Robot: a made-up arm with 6 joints.
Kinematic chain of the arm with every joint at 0, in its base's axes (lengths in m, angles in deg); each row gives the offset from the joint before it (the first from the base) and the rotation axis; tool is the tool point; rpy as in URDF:
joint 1: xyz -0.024 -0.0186 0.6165 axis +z
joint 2: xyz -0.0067 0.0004 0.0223 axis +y
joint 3: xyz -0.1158 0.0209 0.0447 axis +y
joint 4: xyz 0.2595 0.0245 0.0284 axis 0.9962 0 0.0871
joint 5: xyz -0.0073 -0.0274 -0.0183 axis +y
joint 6: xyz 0.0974 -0.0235 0.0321 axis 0.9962 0 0.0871
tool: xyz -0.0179 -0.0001 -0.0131 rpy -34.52 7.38 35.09
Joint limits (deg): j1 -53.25..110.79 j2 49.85..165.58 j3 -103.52..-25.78 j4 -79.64..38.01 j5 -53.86..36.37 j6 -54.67..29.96
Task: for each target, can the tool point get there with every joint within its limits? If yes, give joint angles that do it. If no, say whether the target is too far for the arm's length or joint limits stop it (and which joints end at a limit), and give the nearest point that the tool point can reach.
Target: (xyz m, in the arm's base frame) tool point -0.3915 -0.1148 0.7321
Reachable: no: joint limits stop it (at a limit: joint 1, joint 2, joint 3, joint 4, joint 5, joint 6) | nearest point -0.1975 0.1781 0.7186 | short by 0.352 m
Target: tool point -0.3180 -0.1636 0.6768
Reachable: no: joint limits stop it (at a limit: joint 2, joint 3, joint 4, joint 5) | nearest point -0.1743 -0.0927 0.4444 | short by 0.282 m
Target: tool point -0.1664 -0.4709 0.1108
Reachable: no: too far | nearest point 0.0771 -0.2105 0.3119 | short by 0.409 m
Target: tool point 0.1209 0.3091 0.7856
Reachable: yes | joints 64.23 95.56 -84.26 -22.24 -42.23 -22.79
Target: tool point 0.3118 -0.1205 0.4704
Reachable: yes | joints -16.04 131.96 -87.85 -3.12 15.05 7.14
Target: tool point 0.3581 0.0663 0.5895
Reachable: yes | joints 11.04 116.77 -79.62 -42.18 -9.69 -28.98
